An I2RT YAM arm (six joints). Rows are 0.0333 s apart.
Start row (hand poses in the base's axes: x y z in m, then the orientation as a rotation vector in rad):
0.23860, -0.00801, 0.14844, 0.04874, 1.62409, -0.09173
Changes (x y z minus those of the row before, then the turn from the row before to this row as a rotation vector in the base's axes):
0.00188, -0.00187, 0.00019, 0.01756, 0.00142, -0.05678
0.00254, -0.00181, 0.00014, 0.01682, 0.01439, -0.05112
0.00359, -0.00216, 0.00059, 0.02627, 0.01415, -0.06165
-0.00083, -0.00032, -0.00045, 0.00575, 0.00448, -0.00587
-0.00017, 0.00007, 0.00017, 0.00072, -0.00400, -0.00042
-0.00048, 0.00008, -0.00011, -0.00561, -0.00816, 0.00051
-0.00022, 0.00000, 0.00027, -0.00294, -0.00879, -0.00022
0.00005, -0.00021, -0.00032, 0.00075, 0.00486, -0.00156
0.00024, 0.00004, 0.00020, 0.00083, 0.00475, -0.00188
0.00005, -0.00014, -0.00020, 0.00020, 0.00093, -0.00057
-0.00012, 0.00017, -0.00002, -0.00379, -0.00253, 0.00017
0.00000, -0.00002, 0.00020, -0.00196, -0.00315, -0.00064
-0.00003, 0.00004, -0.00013, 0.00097, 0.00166, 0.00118
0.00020, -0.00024, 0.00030, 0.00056, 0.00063, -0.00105
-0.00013, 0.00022, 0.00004, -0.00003, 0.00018, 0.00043
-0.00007, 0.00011, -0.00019, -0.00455, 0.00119, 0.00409
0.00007, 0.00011, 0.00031, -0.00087, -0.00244, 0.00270
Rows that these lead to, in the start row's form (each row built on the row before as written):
0.24048, -0.00988, 0.14863, 0.10835, 1.62527, -0.12122
0.24302, -0.01169, 0.14877, 0.16234, 1.63859, -0.14792
0.24661, -0.01385, 0.14936, 0.23247, 1.65087, -0.17496
0.24578, -0.01417, 0.14891, 0.24146, 1.65547, -0.17531
0.24561, -0.01410, 0.14908, 0.24256, 1.65155, -0.17445
0.24513, -0.01402, 0.14897, 0.23831, 1.64281, -0.17748
0.24491, -0.01402, 0.14924, 0.23673, 1.63371, -0.17878
0.24496, -0.01423, 0.14892, 0.23831, 1.63848, -0.18006
0.24520, -0.01419, 0.14912, 0.24023, 1.64312, -0.18150
0.24525, -0.01433, 0.14892, 0.24080, 1.64401, -0.18190
0.24513, -0.01416, 0.14890, 0.23792, 1.64104, -0.18450
0.24513, -0.01418, 0.14910, 0.23714, 1.63761, -0.18613
0.24510, -0.01414, 0.14897, 0.23681, 1.63949, -0.18468
0.24530, -0.01438, 0.14927, 0.23806, 1.64009, -0.18511
0.24517, -0.01416, 0.14931, 0.23767, 1.64030, -0.18483
0.24510, -0.01405, 0.14912, 0.23076, 1.64128, -0.18561
0.24517, -0.01394, 0.14943, 0.22802, 1.63899, -0.18392

